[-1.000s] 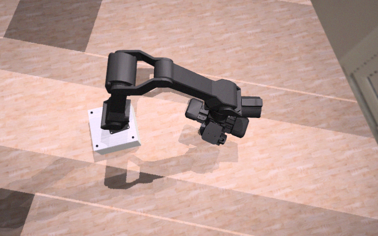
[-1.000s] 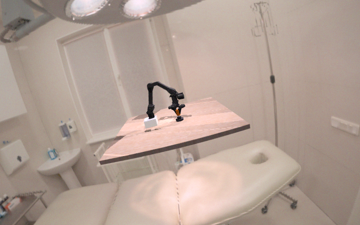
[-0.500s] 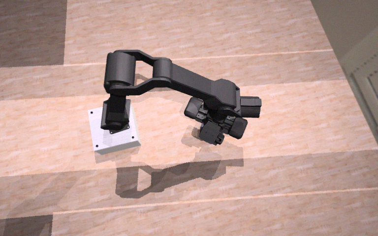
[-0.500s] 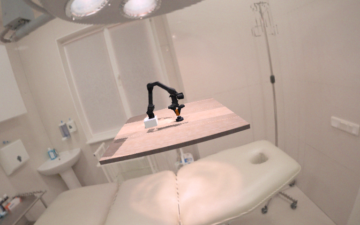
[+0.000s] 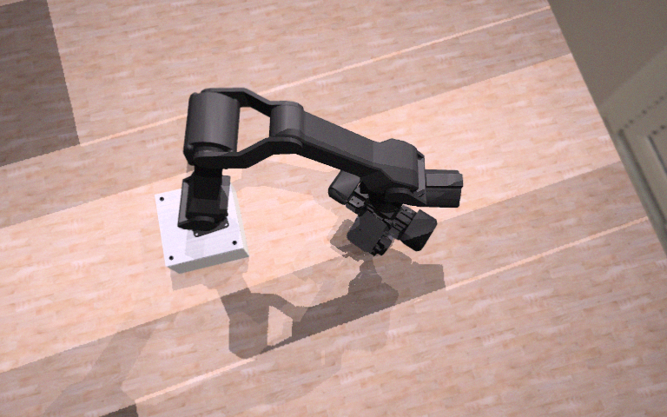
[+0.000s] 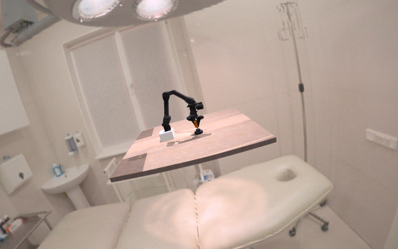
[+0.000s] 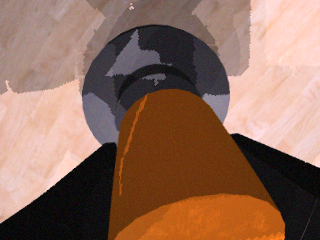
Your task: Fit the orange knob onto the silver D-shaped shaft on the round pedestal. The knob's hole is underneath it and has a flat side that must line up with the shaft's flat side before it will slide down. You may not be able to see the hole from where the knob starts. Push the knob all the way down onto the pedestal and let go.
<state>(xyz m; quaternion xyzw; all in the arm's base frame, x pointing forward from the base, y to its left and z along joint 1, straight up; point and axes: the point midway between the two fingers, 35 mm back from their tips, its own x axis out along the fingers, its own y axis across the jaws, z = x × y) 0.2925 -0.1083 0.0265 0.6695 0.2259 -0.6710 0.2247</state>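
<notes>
Right now the orange knob is 30 mm above my gripper tip. Also, from my gripper tip: round pedestal: 40 mm below.
</notes>
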